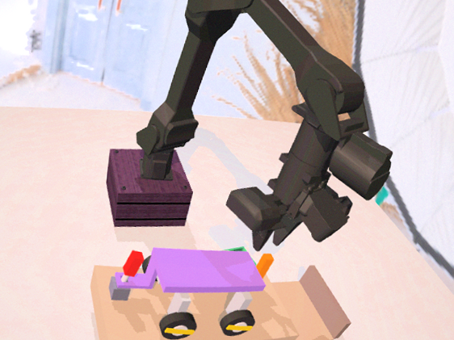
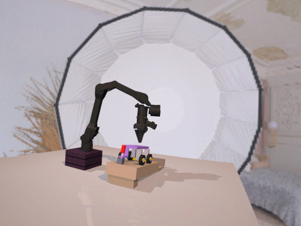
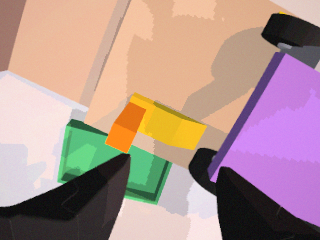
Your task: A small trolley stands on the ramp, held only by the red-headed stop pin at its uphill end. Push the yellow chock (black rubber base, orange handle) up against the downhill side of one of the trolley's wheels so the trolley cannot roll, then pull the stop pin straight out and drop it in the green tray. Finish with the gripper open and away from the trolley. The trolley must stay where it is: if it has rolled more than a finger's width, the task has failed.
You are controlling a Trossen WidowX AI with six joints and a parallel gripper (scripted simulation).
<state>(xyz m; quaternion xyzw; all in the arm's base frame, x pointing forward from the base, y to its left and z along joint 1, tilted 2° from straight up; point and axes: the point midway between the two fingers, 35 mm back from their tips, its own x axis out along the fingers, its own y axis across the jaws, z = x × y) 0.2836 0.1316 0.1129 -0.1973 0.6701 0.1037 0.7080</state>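
Right now the red-headed stop pin is 3 cm ahead of my gripper tip, 20 cm to the right of it and 3 cm below it. From my gripper tip the other things lie so: tan ramp: 4 cm ahead, 9 cm to the right, 11 cm below; yellow chock: 1 cm behind, 8 cm below; purple trolley: 4 cm ahead, 10 cm to the right, 5 cm below.
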